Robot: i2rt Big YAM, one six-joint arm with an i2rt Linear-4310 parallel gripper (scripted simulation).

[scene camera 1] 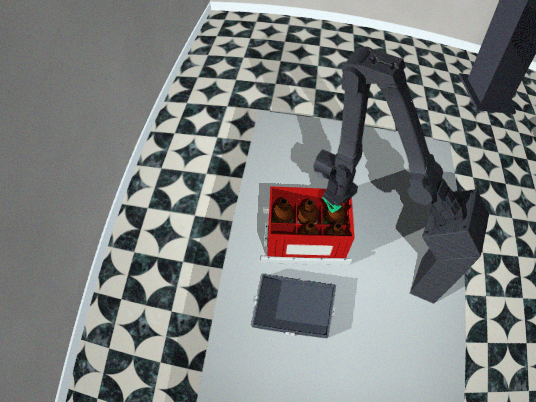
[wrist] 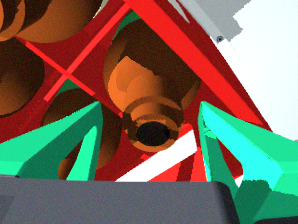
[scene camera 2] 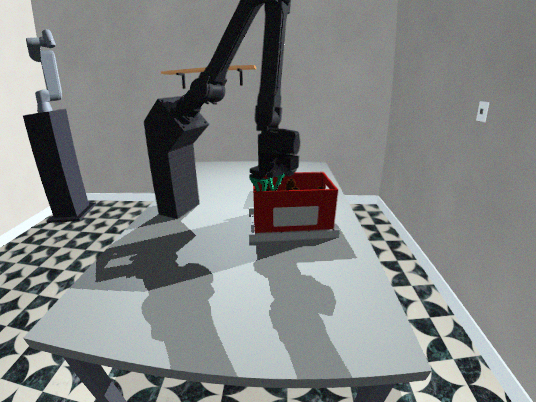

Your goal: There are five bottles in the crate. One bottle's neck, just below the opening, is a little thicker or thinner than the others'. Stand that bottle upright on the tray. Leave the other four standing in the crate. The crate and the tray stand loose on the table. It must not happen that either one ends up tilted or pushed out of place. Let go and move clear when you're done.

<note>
I see my gripper (wrist: 150, 111) and a dark tray (scene camera 1: 286, 304).
</note>
